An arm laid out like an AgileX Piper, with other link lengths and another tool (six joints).
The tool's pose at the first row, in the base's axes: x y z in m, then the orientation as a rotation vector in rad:
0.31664 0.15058 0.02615 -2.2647 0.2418 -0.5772
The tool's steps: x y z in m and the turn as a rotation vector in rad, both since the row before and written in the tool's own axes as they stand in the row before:
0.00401 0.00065 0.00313 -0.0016 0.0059 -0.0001
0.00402 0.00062 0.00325 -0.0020 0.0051 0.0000
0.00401 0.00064 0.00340 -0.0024 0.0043 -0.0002
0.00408 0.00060 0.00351 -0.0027 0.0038 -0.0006
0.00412 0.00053 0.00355 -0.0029 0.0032 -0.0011
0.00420 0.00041 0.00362 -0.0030 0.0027 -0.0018
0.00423 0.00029 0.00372 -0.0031 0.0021 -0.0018
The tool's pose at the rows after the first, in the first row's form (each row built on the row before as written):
0.32166 0.15077 0.02512 -2.2649 0.2452 -0.5840
0.32675 0.15103 0.02406 -2.2656 0.2484 -0.5898
0.33191 0.15135 0.02291 -2.2669 0.2511 -0.5948
0.33719 0.15172 0.02176 -2.2687 0.2532 -0.5995
0.34253 0.15213 0.02066 -2.2710 0.2546 -0.6037
0.34797 0.15262 0.01964 -2.2737 0.2550 -0.6077
0.35349 0.15323 0.01866 -2.2766 0.2551 -0.6110

